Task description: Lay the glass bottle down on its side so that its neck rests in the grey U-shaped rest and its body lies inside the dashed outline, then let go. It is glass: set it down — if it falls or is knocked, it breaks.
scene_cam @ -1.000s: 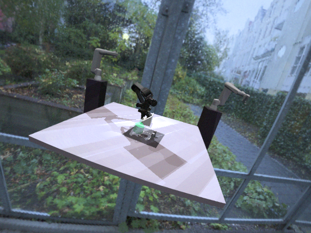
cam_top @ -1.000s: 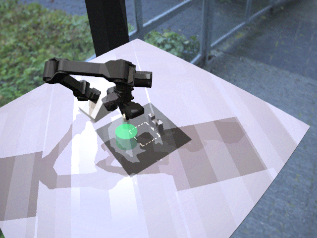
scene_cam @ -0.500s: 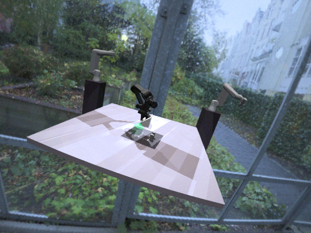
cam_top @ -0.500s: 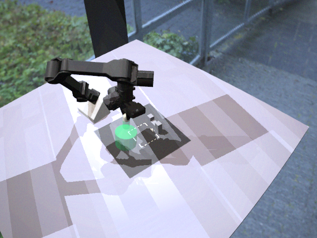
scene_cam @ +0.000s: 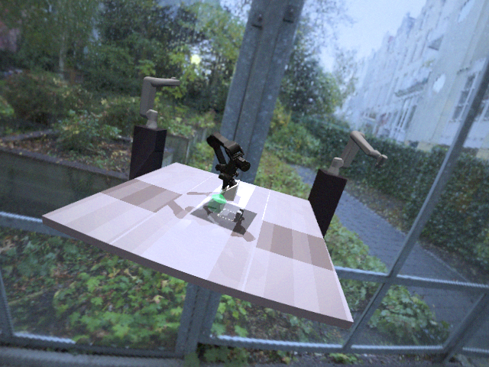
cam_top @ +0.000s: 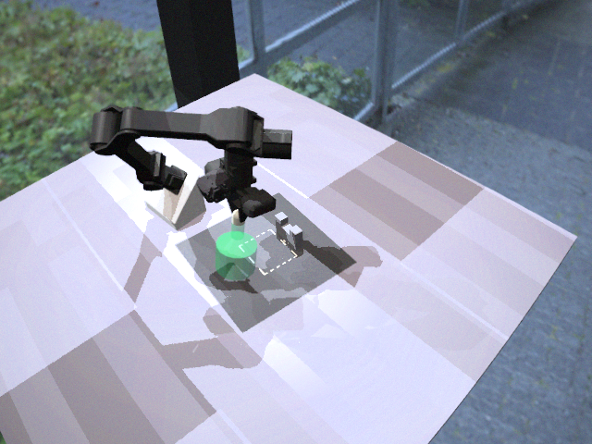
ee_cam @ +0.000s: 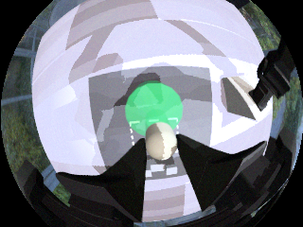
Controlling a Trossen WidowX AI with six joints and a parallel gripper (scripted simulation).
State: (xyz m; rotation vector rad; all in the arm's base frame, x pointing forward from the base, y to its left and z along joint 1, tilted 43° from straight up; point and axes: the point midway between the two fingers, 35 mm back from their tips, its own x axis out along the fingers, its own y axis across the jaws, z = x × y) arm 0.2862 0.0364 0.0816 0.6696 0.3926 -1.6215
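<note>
Right now the mat is 10 mm ahead of my gripper tip, 50 mm to the left of it and 150 mm below it. Also, from my gripper tip: glass bottle (10 mm to the right, 50 mm below).
</note>
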